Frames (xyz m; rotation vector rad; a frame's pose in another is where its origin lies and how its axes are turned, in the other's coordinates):
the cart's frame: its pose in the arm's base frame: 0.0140 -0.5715 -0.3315 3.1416 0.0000 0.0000
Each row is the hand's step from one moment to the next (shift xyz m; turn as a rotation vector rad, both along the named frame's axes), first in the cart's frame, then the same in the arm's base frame.
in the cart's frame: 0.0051 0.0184 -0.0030 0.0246 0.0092 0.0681
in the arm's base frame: 0.0051 -0.0184 0.0030 0.0246 -0.0092 -0.0681
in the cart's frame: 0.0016 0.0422 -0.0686 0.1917 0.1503 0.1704
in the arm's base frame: 0.0016 -0.0422 0.0686 0.1917 -0.1503 -0.1704
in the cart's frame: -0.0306 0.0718 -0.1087 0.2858 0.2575 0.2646
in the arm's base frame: -0.0306 -0.0718 0.1087 0.2858 -0.2575 -0.2646
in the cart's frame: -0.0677 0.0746 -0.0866 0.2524 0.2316 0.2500
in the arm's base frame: -0.0677 -0.0746 0.0866 0.2524 -0.2316 -0.2500
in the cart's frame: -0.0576 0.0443 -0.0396 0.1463 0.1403 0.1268
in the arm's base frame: -0.0576 -0.0443 0.0396 0.1463 -0.1403 -0.1268
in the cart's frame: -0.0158 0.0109 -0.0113 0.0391 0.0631 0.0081
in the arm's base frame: -0.0158 -0.0109 0.0113 0.0391 -0.0631 -0.0081
